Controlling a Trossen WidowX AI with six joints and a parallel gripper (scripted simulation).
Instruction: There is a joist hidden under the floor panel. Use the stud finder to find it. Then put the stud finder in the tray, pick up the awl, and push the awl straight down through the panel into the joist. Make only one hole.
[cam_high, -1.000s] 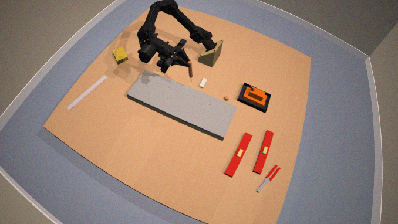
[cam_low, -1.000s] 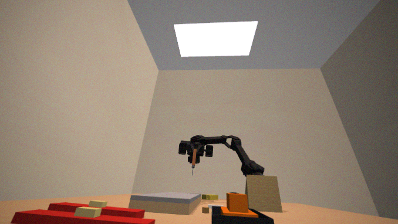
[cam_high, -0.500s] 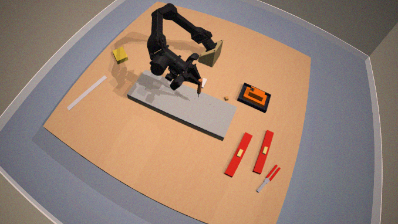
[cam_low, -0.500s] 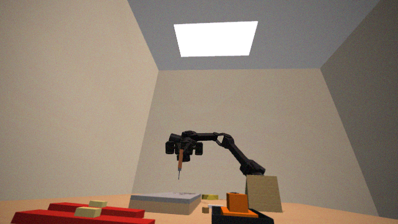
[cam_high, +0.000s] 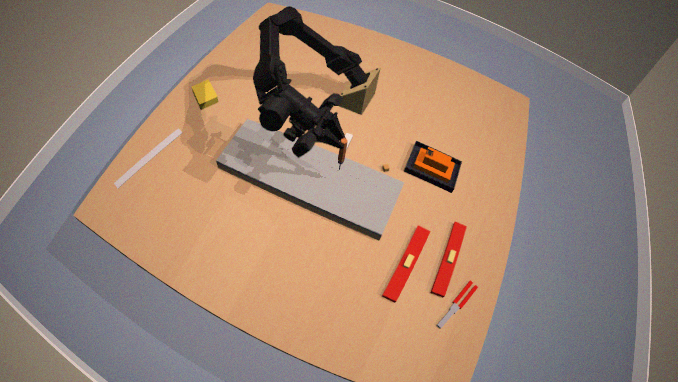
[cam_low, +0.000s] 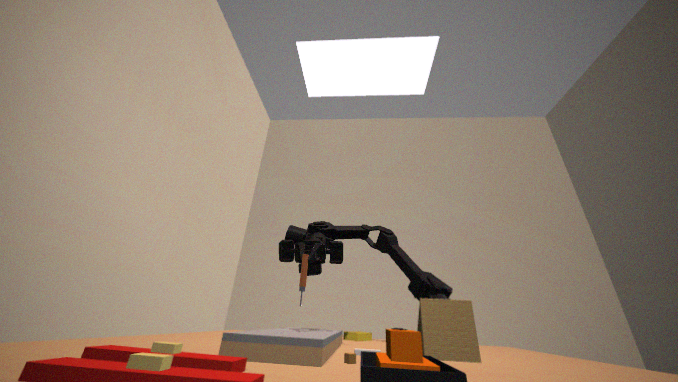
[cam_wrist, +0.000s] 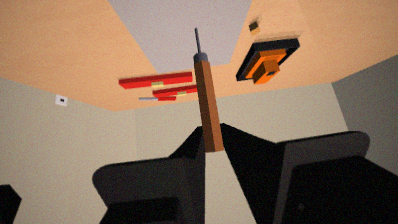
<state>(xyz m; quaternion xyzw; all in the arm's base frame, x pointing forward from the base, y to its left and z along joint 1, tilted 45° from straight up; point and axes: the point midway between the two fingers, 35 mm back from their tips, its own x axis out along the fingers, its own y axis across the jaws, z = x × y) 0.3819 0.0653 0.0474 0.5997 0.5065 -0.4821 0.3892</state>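
Now: gripper tip 60 mm above the awl. Also, from my gripper tip: brown cube: 110 mm behind, 120 mm to the left, 200 mm below; then white block: 170 mm behind, 20 mm to the right, 200 mm below; then square indicator: 180 mm behind, 230 mm to the left, 140 mm below.
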